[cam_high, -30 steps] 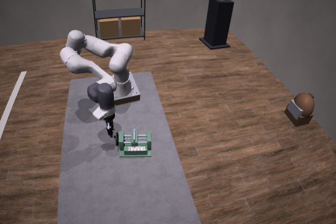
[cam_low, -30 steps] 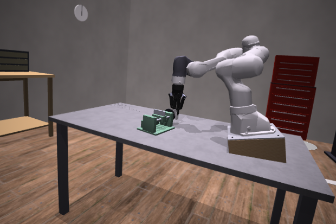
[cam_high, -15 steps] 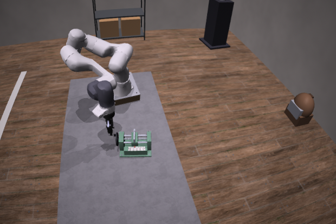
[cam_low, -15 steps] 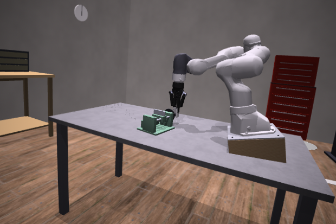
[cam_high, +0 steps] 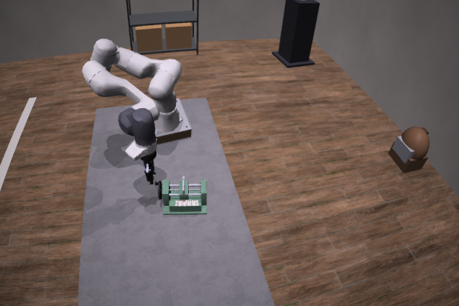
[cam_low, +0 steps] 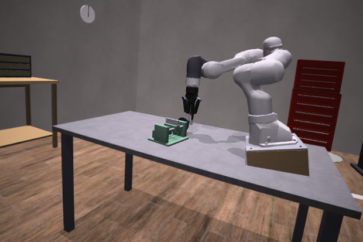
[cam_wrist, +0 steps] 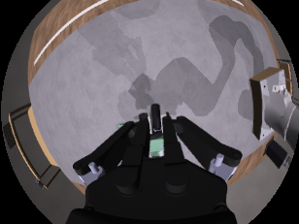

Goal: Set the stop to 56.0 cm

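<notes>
The stop carriage is 80 mm ahead of my hand, 130 mm to the left of it and 20 mm below it. The rest, counted from my hand: black handwheel 10 mm ahead, 20 mm to the left, 20 mm below.
</notes>
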